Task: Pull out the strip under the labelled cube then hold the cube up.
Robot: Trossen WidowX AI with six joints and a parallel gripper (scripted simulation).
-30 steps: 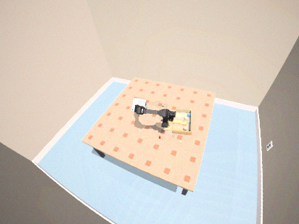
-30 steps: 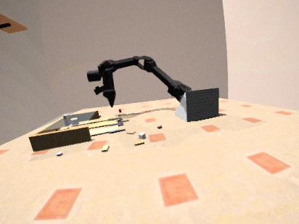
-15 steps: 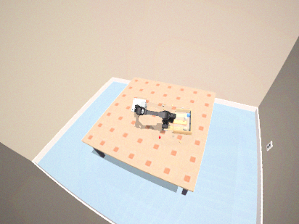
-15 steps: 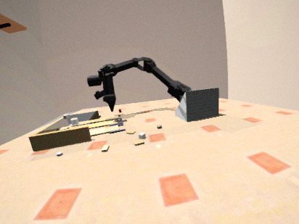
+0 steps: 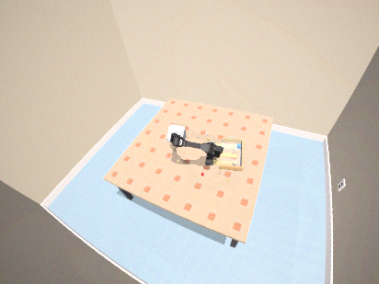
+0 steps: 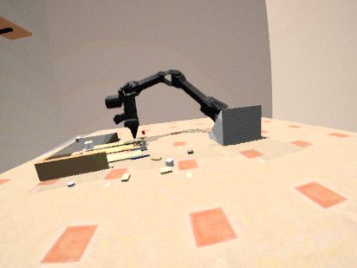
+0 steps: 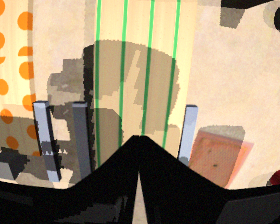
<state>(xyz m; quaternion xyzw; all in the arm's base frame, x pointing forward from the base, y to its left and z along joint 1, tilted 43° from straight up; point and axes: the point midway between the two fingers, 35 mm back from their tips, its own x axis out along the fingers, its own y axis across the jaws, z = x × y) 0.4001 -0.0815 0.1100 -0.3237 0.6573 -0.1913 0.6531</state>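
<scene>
The orange-dotted strip lies 80 mm ahead of my gripper tip, 110 mm to the left of it and 10 mm below it. Round my gripper tip: red object 20 mm behind, 150 mm to the right, 10 mm below.
</scene>
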